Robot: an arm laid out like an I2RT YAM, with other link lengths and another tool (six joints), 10 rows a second.
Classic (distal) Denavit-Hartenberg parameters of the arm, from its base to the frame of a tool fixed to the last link. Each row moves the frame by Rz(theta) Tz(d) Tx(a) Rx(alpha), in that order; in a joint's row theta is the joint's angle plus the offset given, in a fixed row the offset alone. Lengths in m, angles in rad.
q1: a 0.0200; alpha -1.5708; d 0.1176; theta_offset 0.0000
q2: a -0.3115; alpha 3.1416; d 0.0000; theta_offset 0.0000
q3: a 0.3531; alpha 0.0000; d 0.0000; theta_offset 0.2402
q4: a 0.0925; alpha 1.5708; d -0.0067; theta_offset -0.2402
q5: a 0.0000; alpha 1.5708; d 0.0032; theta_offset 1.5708
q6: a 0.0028; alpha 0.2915; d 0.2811; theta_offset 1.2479
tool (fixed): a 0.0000; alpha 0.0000; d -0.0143; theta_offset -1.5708
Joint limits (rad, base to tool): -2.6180..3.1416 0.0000..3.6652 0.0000..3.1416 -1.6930..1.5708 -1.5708..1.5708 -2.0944..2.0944
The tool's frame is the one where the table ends.
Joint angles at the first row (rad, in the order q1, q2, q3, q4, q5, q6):
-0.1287 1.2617 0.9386 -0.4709 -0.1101 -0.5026
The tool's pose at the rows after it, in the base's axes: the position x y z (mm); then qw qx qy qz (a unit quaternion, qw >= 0):
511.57, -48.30, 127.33, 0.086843, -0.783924, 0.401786, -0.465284
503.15, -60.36, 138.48, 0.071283, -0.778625, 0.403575, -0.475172
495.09, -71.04, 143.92, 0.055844, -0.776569, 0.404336, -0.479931
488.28, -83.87, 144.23, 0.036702, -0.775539, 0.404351, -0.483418
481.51, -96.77, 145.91, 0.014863, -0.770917, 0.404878, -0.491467
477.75, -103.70, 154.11, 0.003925, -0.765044, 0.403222, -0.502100
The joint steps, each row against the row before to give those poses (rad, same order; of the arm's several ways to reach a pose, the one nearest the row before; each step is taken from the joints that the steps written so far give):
-0.0222 -0.0263 -0.0004 -0.0367 0.0286 -0.0069
-0.0106 -0.0362 -0.0003 -0.0244 0.0291 -0.0106
-0.0103 -0.0237 -0.0004 -0.0225 0.0248 -0.0134
-0.0119 -0.0130 -0.0050 -0.0114 0.0293 -0.0179
-0.0049 -0.0205 -0.0137 0.0000 0.0427 -0.0122
-0.0016 -0.0241 -0.0057 0.0004 0.0252 -0.0088

